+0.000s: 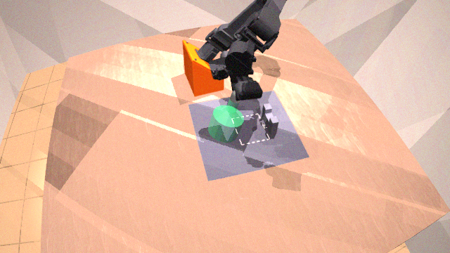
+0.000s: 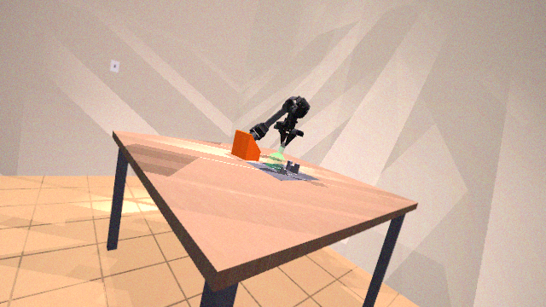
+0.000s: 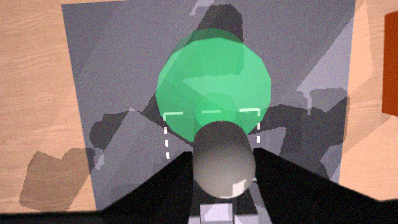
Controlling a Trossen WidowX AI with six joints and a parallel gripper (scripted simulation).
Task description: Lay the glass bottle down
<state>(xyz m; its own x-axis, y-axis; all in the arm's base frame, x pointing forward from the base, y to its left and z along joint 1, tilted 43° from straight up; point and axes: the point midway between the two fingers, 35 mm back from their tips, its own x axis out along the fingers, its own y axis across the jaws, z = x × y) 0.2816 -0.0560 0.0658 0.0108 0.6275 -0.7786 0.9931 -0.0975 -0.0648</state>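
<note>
The green glass bottle is 10 mm to the right of my gripper tip and 50 mm below it. Round my gripper tip: grey-blue mat: 10 mm ahead, 40 mm to the left, 150 mm below.
</note>
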